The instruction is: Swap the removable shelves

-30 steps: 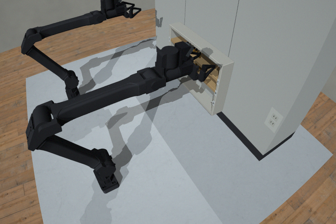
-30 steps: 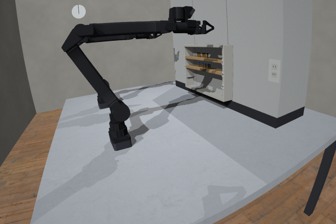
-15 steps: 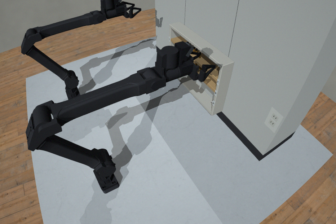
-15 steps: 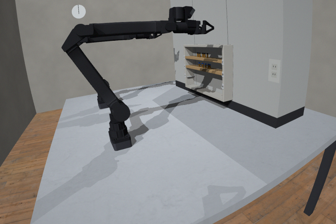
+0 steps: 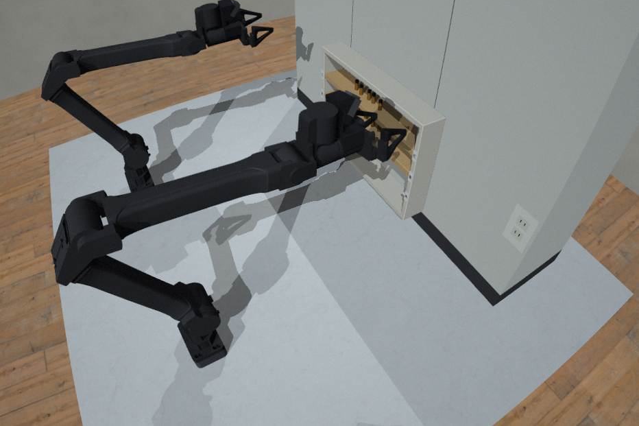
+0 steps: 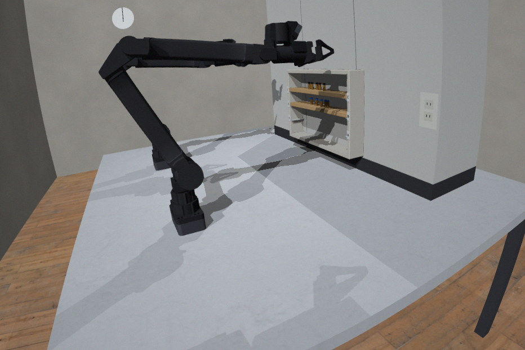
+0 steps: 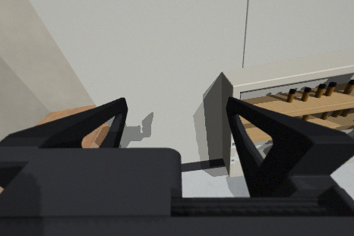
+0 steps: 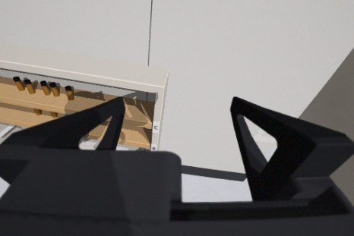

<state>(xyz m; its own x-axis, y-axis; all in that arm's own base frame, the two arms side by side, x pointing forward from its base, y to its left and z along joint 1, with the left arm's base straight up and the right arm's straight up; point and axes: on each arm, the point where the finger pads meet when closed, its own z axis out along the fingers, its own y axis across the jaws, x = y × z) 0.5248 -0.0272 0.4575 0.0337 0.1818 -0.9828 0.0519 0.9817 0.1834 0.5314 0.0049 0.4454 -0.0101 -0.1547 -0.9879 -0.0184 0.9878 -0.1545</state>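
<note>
Now: right hand 270 mm to the right of the wall rack, 240 mm above it and 180 mm short of it. The rest, counted from my right hand: wall (370 mm ahead, 260 mm to the left, 30 mm below).
</note>
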